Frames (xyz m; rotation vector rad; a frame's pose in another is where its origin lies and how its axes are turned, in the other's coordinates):
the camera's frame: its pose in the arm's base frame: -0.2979 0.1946 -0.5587 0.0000 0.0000 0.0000
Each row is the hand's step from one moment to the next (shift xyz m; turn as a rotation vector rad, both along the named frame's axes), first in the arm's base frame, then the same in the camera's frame.
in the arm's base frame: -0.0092 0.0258 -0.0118 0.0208 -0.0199 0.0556
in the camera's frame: -0.0092 0.0258 -0.0118 0.0208 -0.0199 0.0556
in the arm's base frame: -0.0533 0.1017 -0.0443 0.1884 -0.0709 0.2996
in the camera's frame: -0.0533 0.1017 -0.0443 0.1884 -0.0709 0.2996
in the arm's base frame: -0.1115 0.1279 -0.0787 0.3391 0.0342 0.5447
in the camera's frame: -0.1115 0.1279 -0.0787 0.3391 0.0342 0.5447
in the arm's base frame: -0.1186 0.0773 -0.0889 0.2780 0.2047 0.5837
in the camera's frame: -0.1186 0.0773 -0.0889 0.2780 0.2047 0.5837
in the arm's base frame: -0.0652 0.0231 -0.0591 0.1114 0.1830 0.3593
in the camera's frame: -0.0652 0.0231 -0.0591 0.1114 0.1830 0.3593
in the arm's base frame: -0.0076 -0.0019 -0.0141 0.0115 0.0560 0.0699
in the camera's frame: -0.0076 -0.0019 -0.0141 0.0115 0.0560 0.0699
